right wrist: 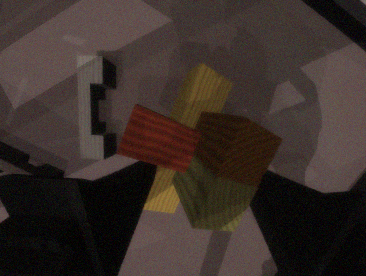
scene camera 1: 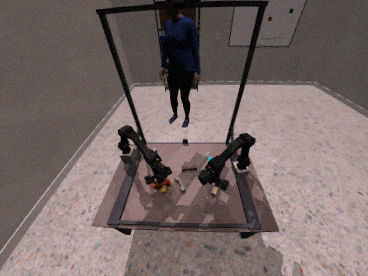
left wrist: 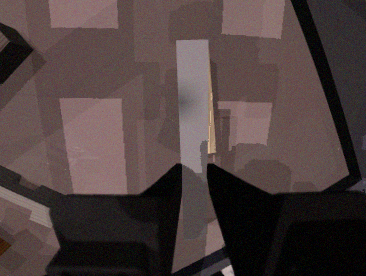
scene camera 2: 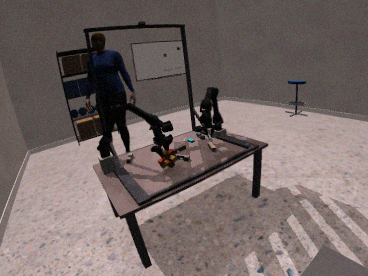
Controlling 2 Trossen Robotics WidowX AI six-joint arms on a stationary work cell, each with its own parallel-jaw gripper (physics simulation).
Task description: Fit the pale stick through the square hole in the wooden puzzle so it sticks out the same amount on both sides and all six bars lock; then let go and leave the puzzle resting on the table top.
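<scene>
The pale stick is straight and greyish on its shaded face. My left gripper is shut on it, and the stick runs lengthwise between the fingertips in the left wrist view. The wooden puzzle is a crossed cluster with red, yellow, brown and olive bars. My right gripper is shut on the puzzle, low over the table; whether the puzzle touches the table is unclear. The stick is well apart from the puzzle. I cannot make out the square hole.
A pale notched bar lies beside the puzzle. A dark notched bar lies farther back. A small teal object lies near the left arm. Dark rails border the table top.
</scene>
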